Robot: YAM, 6 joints.
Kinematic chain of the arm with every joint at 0, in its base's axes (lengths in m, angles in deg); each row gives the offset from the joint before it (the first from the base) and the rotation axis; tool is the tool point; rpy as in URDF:
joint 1: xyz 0 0 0.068 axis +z
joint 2: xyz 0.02 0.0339 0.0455 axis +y
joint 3: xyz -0.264 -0.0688 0 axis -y
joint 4: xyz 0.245 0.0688 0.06 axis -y
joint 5: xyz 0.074 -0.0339 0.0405 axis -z
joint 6: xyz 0.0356 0 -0.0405 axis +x
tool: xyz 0 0 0 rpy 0 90 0
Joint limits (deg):
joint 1: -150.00..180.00
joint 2: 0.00..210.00
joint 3: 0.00..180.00
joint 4: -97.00..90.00
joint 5: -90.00..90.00
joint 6: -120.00..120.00
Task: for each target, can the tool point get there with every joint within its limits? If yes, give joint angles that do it. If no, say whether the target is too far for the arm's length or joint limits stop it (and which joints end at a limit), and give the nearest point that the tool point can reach.
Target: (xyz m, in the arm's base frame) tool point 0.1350 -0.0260 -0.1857
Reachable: yes | joints -11.39 174.69 39.36 38.33 -1.93 85.41
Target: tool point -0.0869 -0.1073 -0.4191
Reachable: no: joint limits stop it (at a limit: joint 2) | nearest point -0.0959 -0.1184 -0.3673 | short by 0.054 m
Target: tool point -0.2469 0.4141 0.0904
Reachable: yes | joints 122.72 145.32 116.01 -59.77 26.92 85.80
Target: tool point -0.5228 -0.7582 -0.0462
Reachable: no: too far | nearest point -0.3612 -0.5238 0.0043 | short by 0.289 m
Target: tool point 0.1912 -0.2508 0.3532
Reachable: yes | joints -54.14 77.14 53.44 37.47 -13.01 -0.84
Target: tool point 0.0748 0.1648 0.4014
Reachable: yes | joints 63.94 45.42 50.76 3.77 -8.40 -5.03
